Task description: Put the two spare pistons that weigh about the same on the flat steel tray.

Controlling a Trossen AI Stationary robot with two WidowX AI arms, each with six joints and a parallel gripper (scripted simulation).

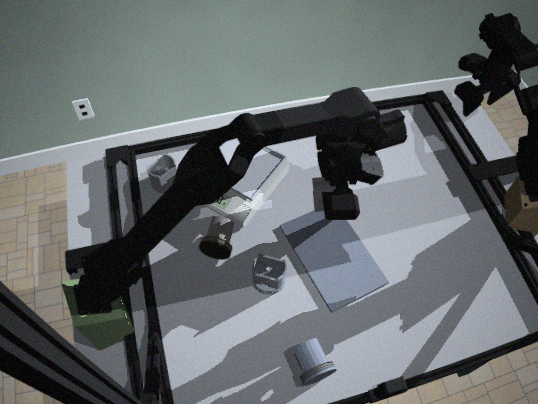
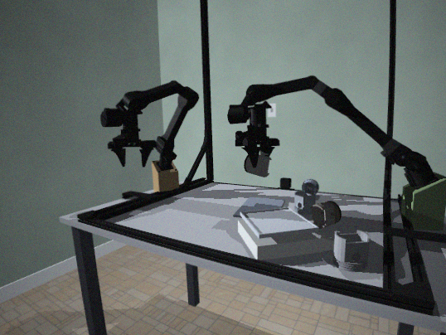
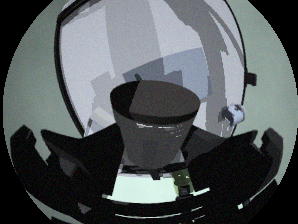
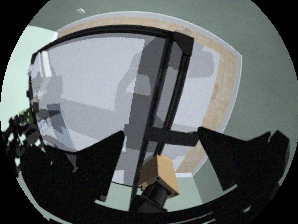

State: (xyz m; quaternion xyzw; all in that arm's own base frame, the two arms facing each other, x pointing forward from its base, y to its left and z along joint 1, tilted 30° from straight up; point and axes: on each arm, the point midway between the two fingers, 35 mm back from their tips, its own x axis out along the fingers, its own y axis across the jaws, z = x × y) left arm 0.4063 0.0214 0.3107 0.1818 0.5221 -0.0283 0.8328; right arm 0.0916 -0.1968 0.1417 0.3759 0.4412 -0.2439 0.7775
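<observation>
The flat steel tray is 200 mm below my left hand, 50 mm behind it and 10 mm to the right of it. Round my left hand: white scale: 210 mm ahead, 150 mm below, 140 mm to the left.
</observation>
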